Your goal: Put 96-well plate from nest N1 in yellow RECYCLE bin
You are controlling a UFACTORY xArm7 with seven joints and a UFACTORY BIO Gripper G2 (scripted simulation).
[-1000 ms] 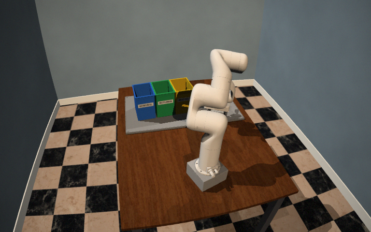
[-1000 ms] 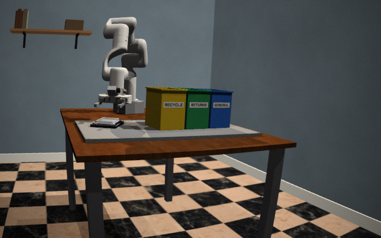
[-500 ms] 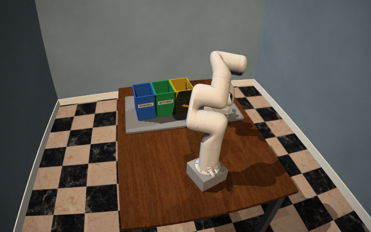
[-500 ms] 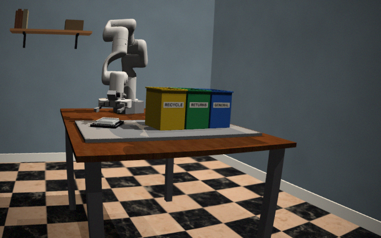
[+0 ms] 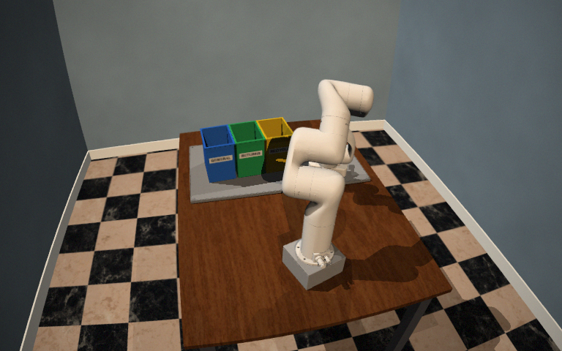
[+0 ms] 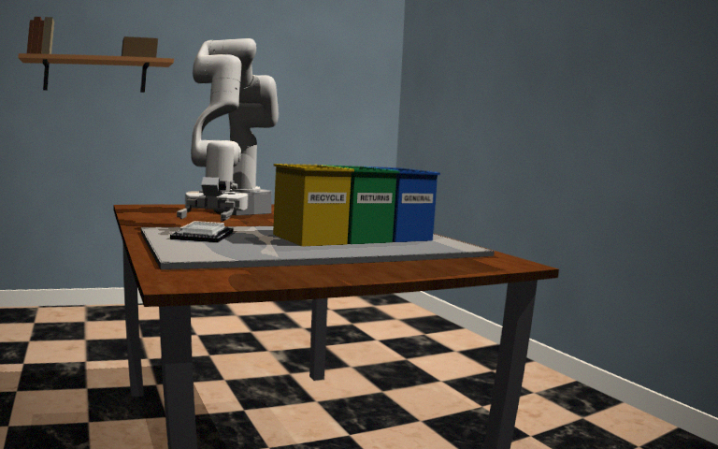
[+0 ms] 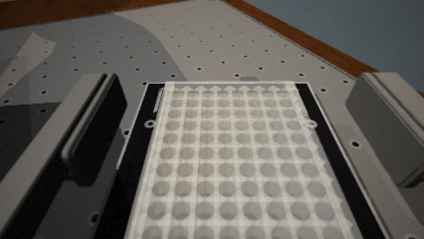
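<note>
Now: the 96-well plate 3 cm below my hand. Also, from my hand: black plate nest 4 cm below; then yellow recycle bin 11 cm ahead, 24 cm to the left, 4 cm above; then green returns bin 11 cm ahead, 37 cm to the left, 4 cm above.
</note>
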